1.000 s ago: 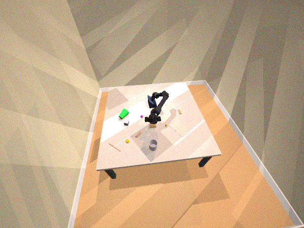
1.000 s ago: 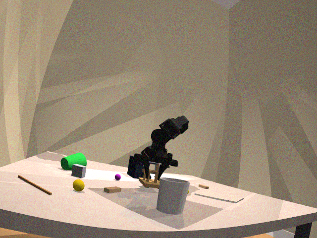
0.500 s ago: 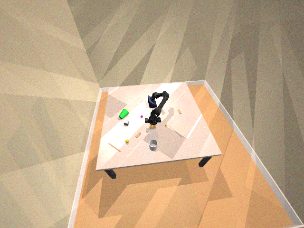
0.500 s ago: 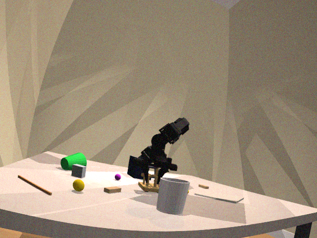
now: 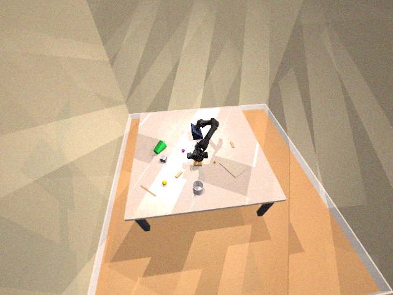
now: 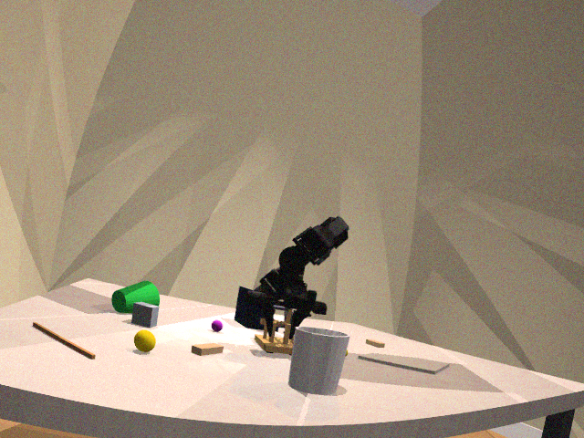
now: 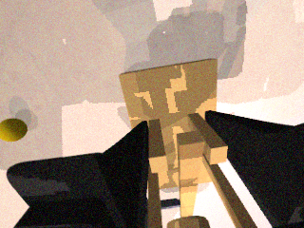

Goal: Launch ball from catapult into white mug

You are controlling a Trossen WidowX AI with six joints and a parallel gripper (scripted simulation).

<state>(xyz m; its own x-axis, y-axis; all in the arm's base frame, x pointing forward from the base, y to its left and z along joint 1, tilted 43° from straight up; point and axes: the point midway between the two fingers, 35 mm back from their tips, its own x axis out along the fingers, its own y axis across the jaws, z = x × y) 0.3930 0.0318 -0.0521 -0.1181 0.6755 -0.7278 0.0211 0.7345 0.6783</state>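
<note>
Right now my gripper tip is 150 mm past the purple ball, 130 mm to the left of it and 20 mm above it. The rest, counted from my gripper tip: white mug: 290 mm ahead, 20 mm to the right; then wooden catapult: 70 mm behind, 20 mm to the left, 20 mm above; then small yellow ball: 10 mm ahead, 170 mm to the left, 20 mm below.
</note>
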